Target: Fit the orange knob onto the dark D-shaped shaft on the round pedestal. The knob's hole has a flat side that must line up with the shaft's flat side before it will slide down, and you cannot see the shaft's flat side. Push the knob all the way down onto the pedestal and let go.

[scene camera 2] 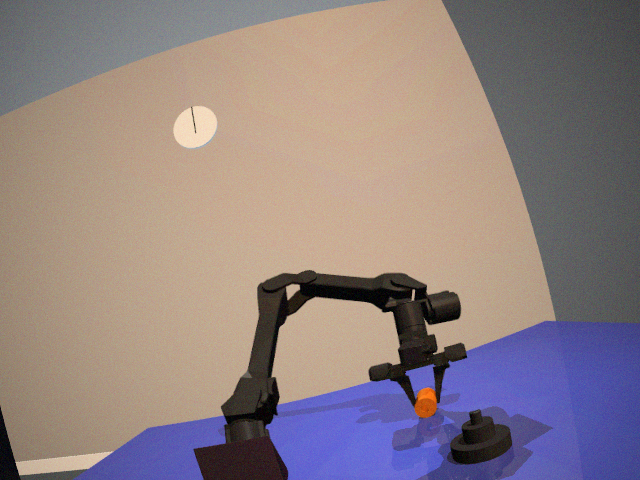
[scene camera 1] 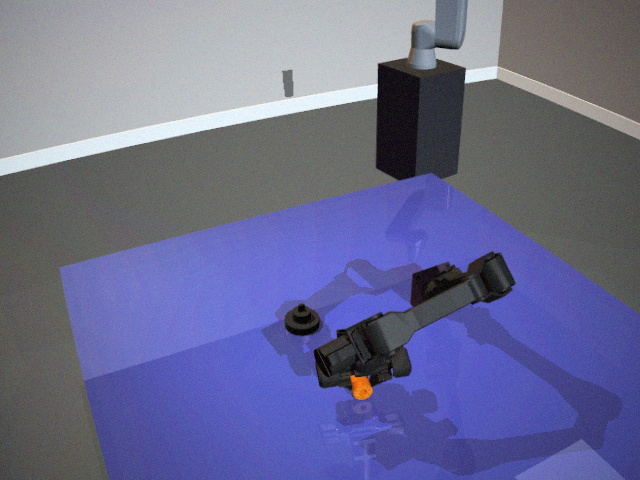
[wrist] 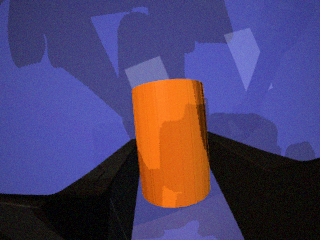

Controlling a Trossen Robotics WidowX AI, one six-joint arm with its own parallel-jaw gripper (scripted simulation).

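Note:
The gripper (scene camera 1: 360, 386) (scene camera 2: 427, 405) (wrist: 170, 142) is visible in scene camera 1, scene camera 2 and the wrist view. Also present: an orange knob (wrist: 171, 125) and a dark round pedestal (scene camera 1: 302, 320).

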